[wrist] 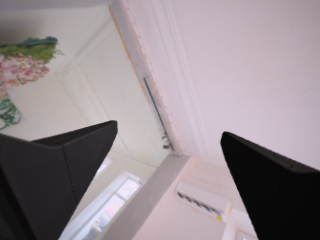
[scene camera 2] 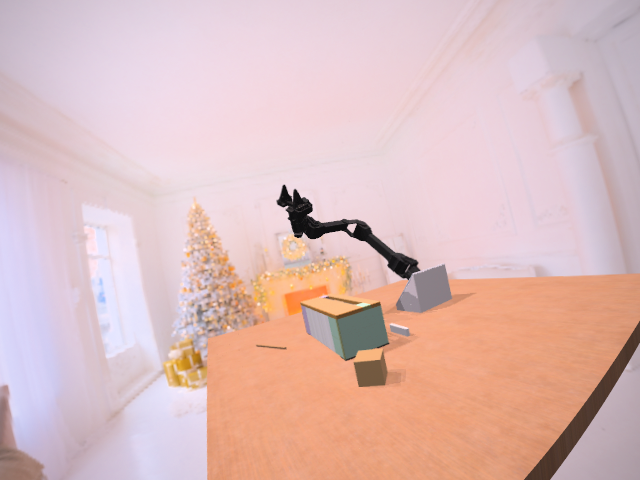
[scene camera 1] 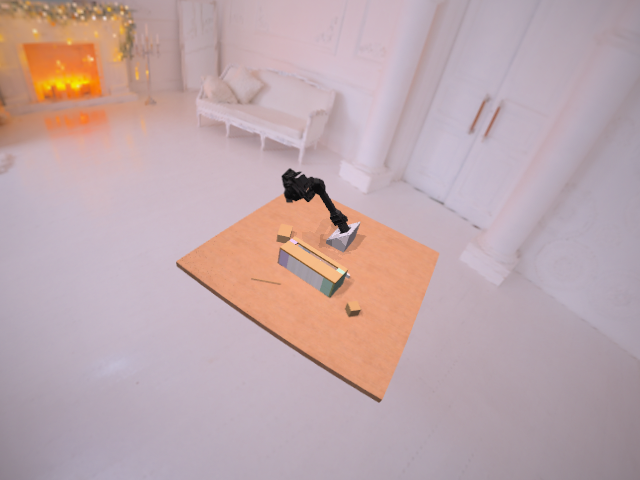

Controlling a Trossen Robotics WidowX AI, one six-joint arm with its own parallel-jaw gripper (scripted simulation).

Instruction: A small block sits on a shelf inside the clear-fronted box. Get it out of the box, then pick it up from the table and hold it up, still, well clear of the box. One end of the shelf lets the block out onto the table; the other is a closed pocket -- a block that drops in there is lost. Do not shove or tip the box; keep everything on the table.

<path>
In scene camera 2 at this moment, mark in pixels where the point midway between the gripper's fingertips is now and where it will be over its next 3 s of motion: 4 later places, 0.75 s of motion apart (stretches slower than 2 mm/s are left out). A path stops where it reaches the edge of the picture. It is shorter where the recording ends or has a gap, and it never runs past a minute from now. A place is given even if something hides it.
My gripper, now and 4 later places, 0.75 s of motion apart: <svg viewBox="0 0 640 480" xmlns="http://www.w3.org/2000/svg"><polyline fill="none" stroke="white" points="289,186 279,211 337,272 360,290 358,294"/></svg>
</path>
